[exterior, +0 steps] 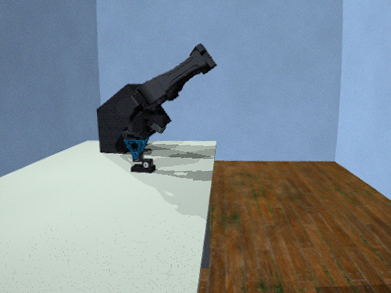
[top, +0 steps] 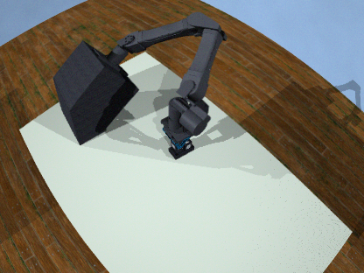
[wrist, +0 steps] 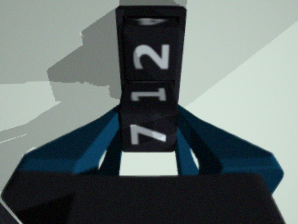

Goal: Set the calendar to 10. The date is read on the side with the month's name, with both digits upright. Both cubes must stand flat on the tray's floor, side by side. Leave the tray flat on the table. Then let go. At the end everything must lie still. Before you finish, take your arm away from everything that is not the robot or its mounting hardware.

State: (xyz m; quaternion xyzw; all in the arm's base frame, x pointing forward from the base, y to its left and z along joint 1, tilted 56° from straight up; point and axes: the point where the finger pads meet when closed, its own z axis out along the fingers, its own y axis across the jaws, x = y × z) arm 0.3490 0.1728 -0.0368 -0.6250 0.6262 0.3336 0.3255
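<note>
Now: hand 20 mm to the right of the black tray and 40 mm above it.
</note>
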